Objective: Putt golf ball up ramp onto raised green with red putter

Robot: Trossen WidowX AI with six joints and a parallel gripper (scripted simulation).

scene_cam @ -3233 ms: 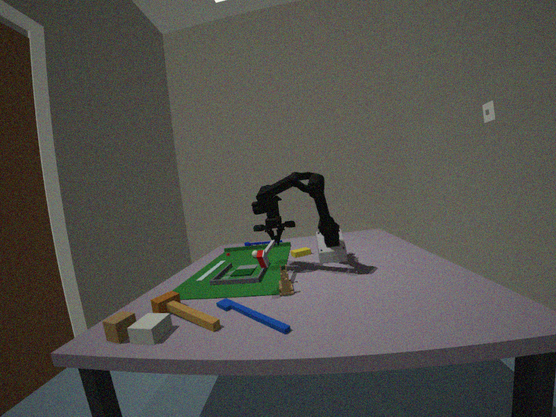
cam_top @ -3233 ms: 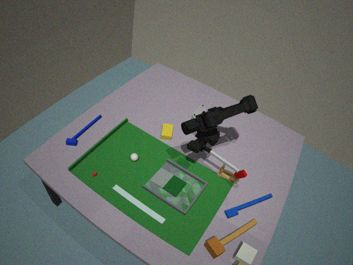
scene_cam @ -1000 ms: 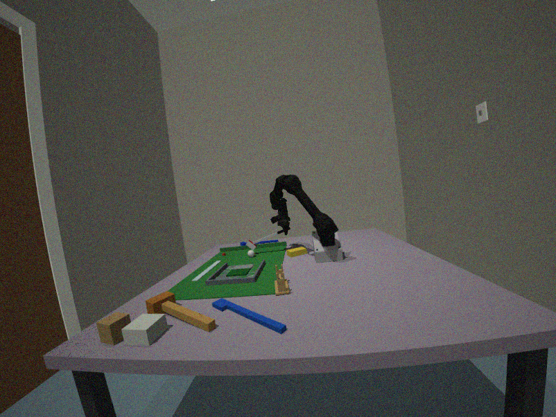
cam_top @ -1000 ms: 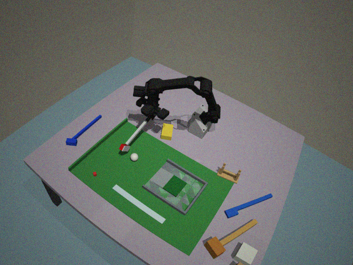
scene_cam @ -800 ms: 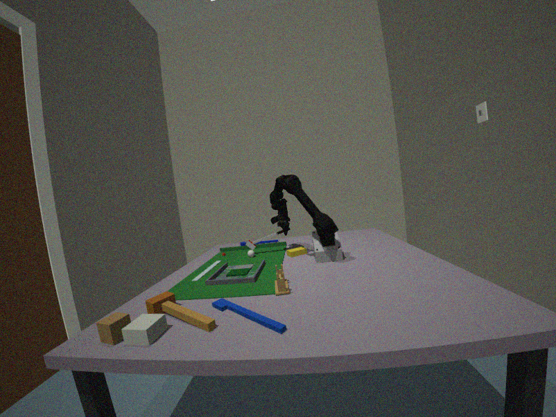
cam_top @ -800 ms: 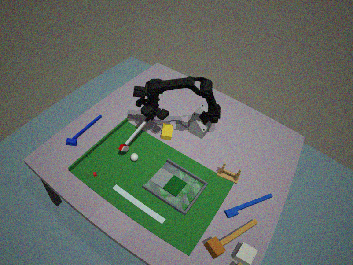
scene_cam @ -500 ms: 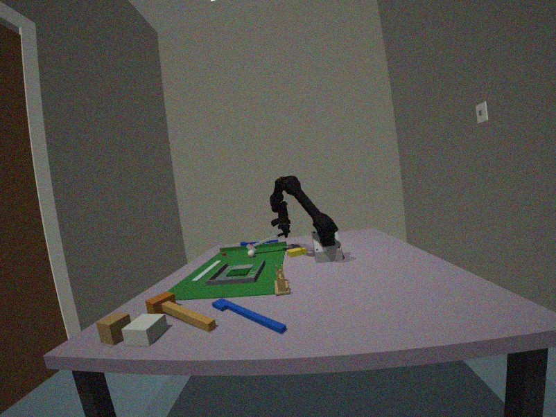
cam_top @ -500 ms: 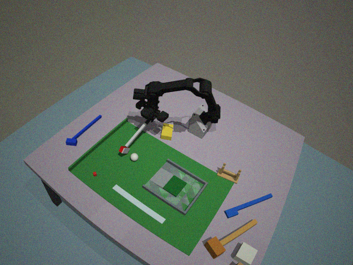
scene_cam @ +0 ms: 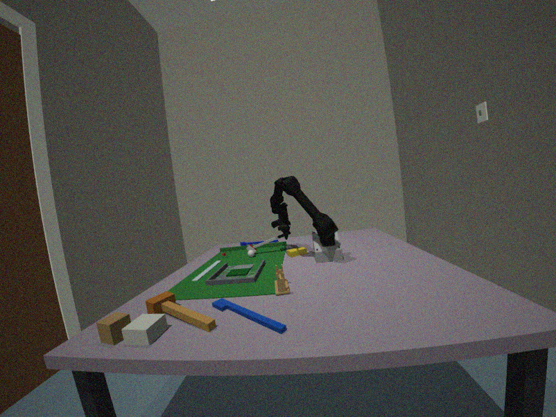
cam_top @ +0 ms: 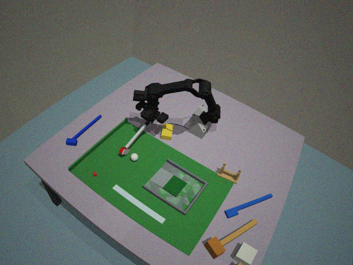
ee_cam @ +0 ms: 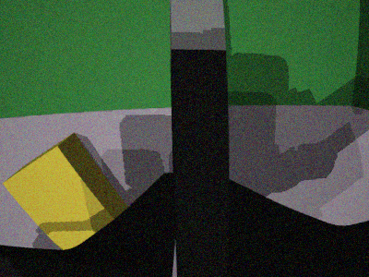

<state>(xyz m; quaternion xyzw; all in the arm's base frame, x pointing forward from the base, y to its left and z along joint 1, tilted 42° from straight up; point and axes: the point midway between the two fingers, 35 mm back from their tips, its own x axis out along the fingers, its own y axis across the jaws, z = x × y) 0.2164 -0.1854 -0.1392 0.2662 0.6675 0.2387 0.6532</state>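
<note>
My gripper tip is now 8 cm to the right of the yellow block, 6 cm above it and 5 cm past it. The rest, counted from my gripper tip: red putter 12 cm ahead, 1 cm below; white golf ball 22 cm ahead, 5 cm to the left, 5 cm below; green mat 26 cm ahead, 19 cm to the left, 8 cm below.
</note>
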